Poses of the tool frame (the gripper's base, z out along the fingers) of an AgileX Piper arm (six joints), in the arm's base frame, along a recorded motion.
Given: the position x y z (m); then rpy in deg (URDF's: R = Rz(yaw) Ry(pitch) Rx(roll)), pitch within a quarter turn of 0, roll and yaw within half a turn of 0.
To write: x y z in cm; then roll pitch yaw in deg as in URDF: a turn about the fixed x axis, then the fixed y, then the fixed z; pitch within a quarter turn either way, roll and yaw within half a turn. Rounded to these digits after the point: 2 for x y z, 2 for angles.
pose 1, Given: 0.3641 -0.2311 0.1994 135.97 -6.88 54.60
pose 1, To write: 36.41 -23.11 19.94 135.97 -6.88 54.60
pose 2, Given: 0.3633 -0.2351 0.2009 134.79 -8.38 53.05
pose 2, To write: 36.33 -23.51 20.09 134.79 -8.38 53.05
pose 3, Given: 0.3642 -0.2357 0.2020 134.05 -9.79 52.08
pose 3, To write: 36.42 -23.57 20.20 134.05 -9.79 52.08
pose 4, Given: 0.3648 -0.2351 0.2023 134.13 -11.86 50.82
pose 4, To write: 36.48 -23.51 20.23 134.13 -11.86 50.82
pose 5, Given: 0.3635 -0.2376 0.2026 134.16 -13.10 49.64
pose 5, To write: 36.35 -23.76 20.26 134.16 -13.10 49.64
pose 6, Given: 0.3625 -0.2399 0.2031 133.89 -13.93 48.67
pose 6, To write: 36.25 -23.99 20.31 133.89 -13.93 48.67
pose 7, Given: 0.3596 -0.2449 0.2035 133.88 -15.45 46.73
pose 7, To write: 35.96 -24.49 20.35 133.88 -15.45 46.73
